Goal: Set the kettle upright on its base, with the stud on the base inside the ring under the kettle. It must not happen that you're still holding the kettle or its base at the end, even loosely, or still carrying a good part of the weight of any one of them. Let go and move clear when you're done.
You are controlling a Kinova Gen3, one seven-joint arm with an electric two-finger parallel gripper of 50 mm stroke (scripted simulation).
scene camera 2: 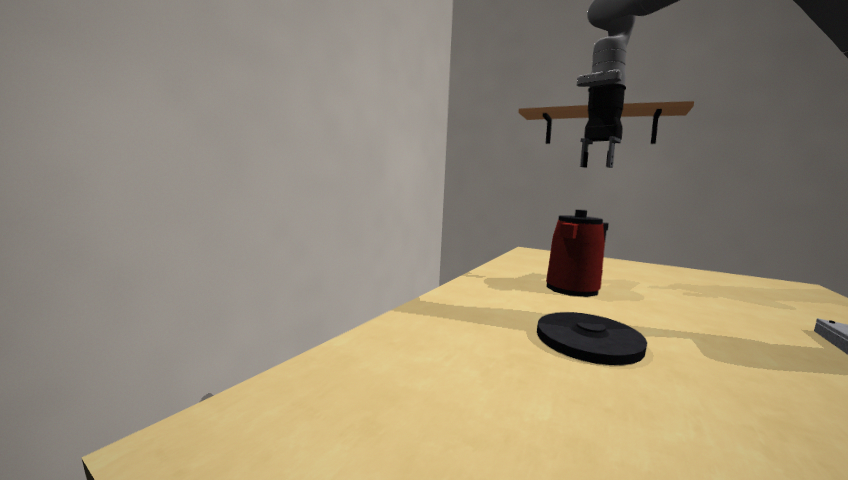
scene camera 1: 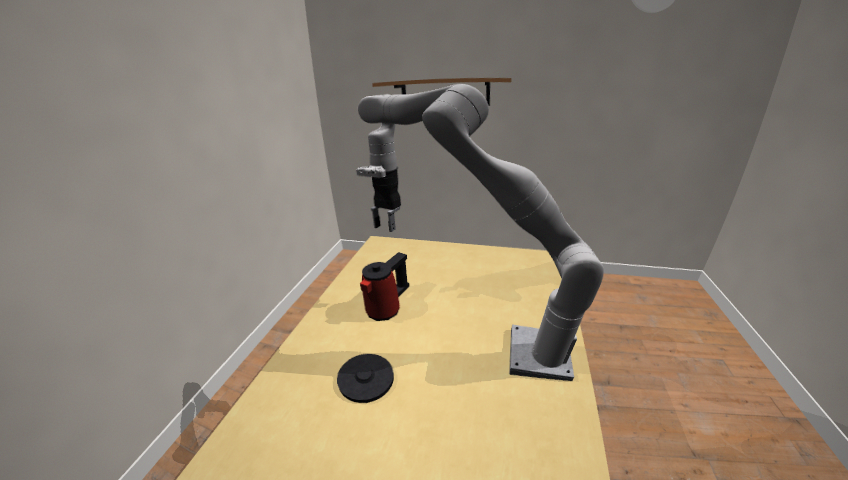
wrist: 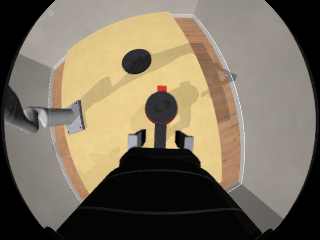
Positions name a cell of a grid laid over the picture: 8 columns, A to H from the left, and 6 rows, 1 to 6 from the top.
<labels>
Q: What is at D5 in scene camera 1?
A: A round black base.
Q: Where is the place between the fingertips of my gripper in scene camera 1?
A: At D3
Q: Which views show my gripper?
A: Scene camera 2, scene camera 1 and the wrist view: all of them.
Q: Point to a round black base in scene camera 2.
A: F5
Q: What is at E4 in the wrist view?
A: My gripper.
</labels>
